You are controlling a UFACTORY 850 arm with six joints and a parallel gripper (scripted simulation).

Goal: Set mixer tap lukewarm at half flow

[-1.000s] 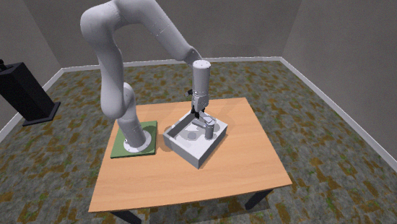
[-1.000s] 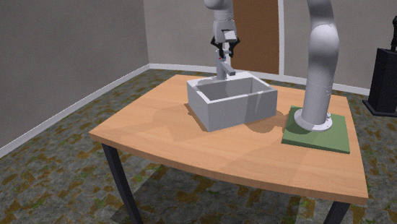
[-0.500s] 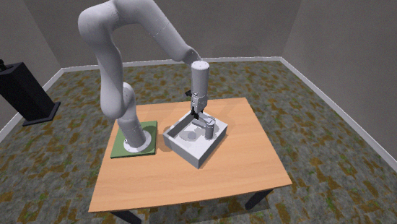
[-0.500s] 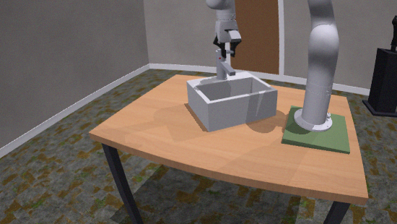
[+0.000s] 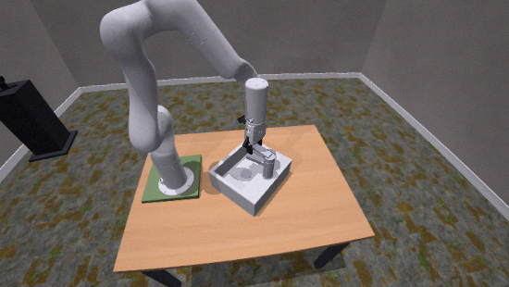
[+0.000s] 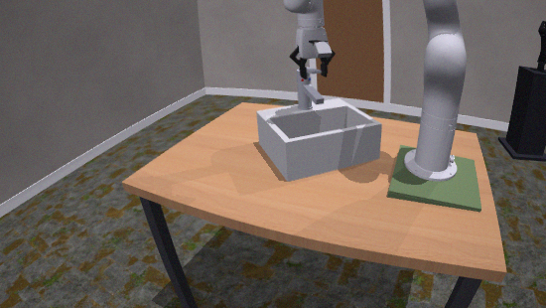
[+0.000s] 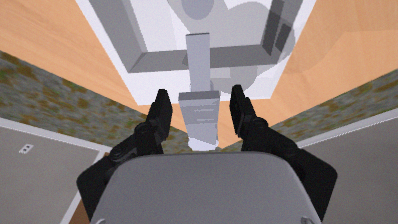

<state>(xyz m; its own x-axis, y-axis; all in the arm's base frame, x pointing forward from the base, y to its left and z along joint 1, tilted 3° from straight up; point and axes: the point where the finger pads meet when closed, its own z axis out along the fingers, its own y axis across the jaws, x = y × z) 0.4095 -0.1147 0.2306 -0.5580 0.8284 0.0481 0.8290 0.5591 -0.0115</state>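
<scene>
Right now my hand is 3 cm to the left of the lever and 2 cm short of it. From my hand the other things lie so: grey sink basin: 23 cm below, 3 cm to the left, 2 cm behind; then grey mixer tap: 5 cm to the right, 5 cm below, 3 cm ahead.
</scene>
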